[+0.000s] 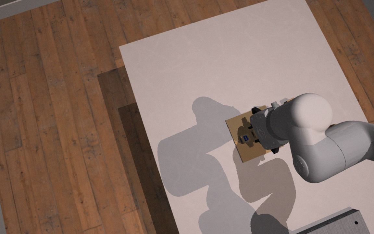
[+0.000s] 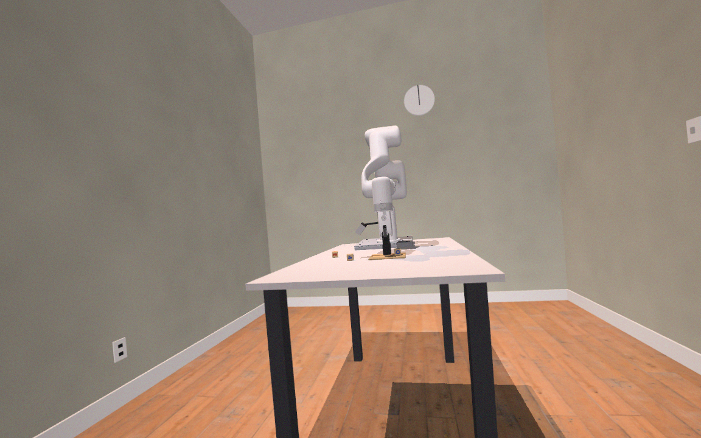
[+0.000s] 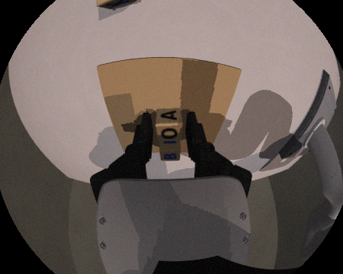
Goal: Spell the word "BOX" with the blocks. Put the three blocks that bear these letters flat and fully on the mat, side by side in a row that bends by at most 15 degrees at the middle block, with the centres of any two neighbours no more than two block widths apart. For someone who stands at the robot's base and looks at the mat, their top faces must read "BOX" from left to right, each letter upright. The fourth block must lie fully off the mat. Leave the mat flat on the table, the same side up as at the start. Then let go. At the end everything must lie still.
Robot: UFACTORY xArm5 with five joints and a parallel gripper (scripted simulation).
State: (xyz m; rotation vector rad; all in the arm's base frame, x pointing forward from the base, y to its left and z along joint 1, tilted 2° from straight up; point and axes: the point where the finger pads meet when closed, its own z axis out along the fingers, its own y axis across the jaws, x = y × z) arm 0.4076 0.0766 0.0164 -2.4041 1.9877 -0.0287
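The tan mat lies 3 cm below my hand.
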